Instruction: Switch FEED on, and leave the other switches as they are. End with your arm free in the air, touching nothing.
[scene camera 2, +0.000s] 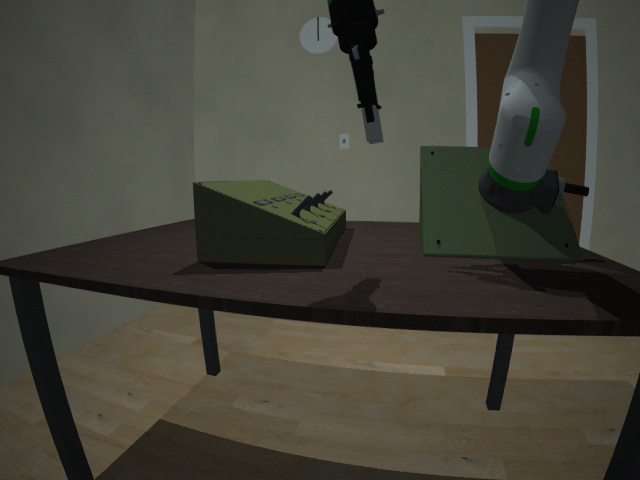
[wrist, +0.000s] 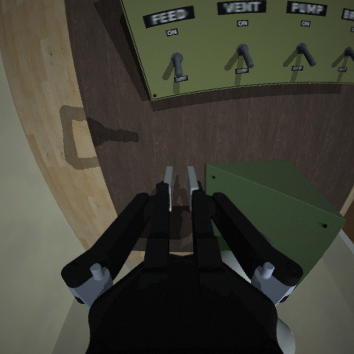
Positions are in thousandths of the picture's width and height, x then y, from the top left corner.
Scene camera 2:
gripper: 587, 295
olive switch box: 398, 464
